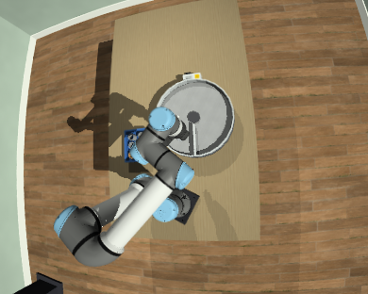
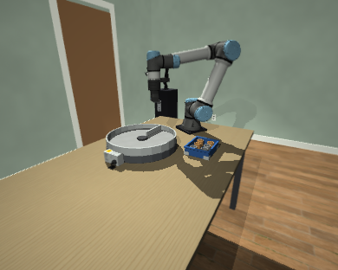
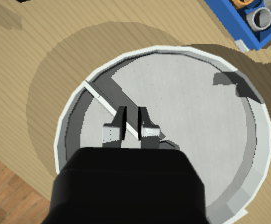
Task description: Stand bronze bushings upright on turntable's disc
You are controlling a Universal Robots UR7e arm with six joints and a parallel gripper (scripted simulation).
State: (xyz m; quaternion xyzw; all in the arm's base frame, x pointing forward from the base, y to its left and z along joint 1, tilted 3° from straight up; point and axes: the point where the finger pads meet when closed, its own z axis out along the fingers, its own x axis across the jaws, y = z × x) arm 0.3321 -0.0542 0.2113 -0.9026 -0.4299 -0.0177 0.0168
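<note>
Now: the blue crate 30 cm to the left of my hand, 20 cm below it and 3 cm behind it. From my hand the other things lie so: turntable 17 cm below, 13 cm ahead, 3 cm to the right.
</note>
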